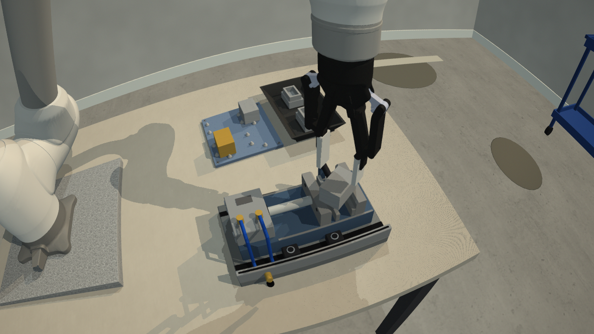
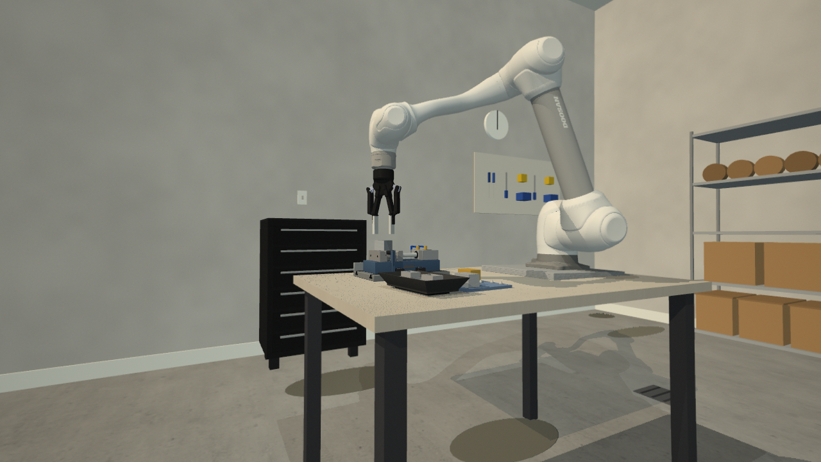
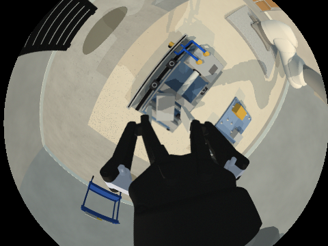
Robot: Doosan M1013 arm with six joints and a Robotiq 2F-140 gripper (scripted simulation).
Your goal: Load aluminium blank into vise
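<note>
My hand is 7 cm above the aluminium blank. From my hand the other things lie so: fixed jaw 11 cm below, 3 cm ahead, 2 cm to the left; work stop 9 cm below, 6 cm to the left; moving jaw 11 cm below, 3 cm behind, 2 cm to the left.
</note>
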